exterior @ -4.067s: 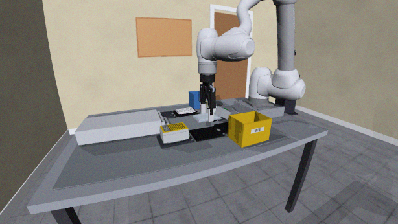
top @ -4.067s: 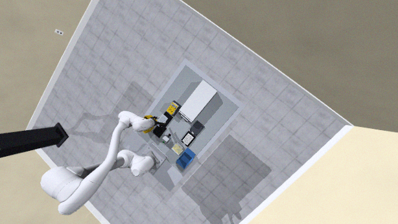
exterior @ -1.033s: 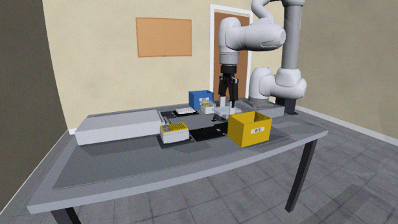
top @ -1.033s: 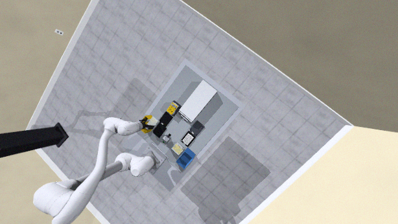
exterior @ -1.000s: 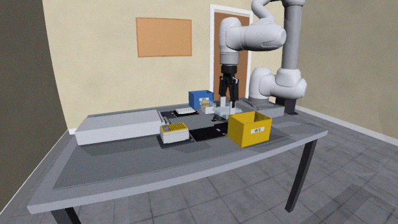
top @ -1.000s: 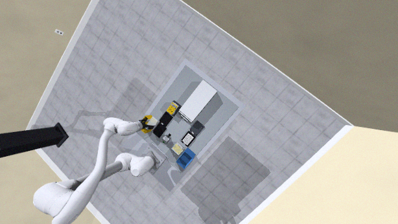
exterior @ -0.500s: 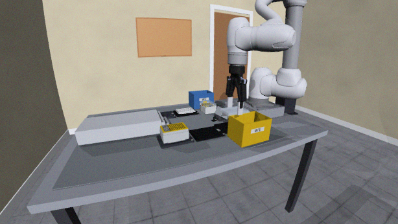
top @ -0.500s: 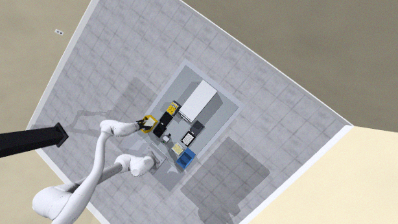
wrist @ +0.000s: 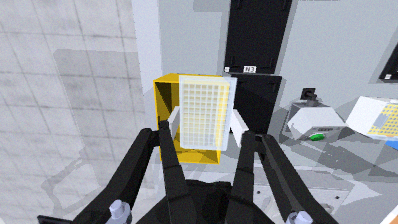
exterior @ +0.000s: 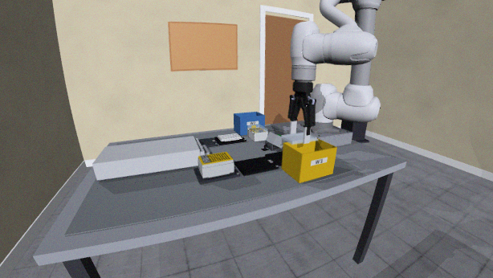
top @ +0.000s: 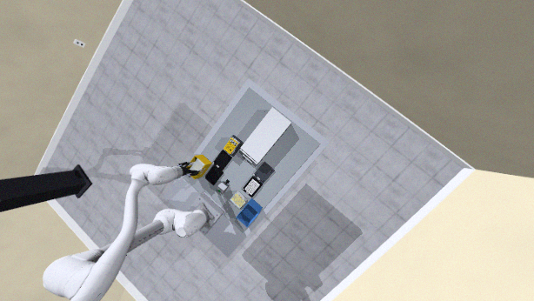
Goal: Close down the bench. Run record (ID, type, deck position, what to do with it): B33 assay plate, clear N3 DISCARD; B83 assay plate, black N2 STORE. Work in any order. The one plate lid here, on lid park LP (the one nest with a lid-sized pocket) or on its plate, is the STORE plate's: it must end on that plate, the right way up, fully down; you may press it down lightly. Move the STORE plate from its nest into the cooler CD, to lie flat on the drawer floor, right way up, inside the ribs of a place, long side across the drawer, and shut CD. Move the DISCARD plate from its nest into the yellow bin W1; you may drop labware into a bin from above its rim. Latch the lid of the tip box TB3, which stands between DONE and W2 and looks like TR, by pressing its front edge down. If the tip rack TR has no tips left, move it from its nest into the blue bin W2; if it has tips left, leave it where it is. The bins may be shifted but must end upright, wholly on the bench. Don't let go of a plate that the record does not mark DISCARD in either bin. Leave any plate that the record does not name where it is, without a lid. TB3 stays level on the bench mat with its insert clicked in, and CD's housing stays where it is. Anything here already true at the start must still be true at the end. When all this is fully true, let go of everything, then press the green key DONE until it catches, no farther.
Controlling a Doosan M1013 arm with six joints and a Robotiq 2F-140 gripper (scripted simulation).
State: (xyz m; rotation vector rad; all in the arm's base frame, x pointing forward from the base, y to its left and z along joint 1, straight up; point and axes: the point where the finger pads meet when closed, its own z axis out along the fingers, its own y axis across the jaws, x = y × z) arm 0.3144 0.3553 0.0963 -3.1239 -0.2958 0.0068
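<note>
Right now my hand is 280 mm to the left of the green key, 100 mm above it and 20 mm past it. From my hand the other things lie so: yellow bin W1: 130 mm below, 40 mm behind, 20 mm to the left; N3 label: 150 mm below, 90 mm to the right, 90 mm ahead; black nest: 160 mm below, 160 mm ahead, 70 mm to the right.
</note>
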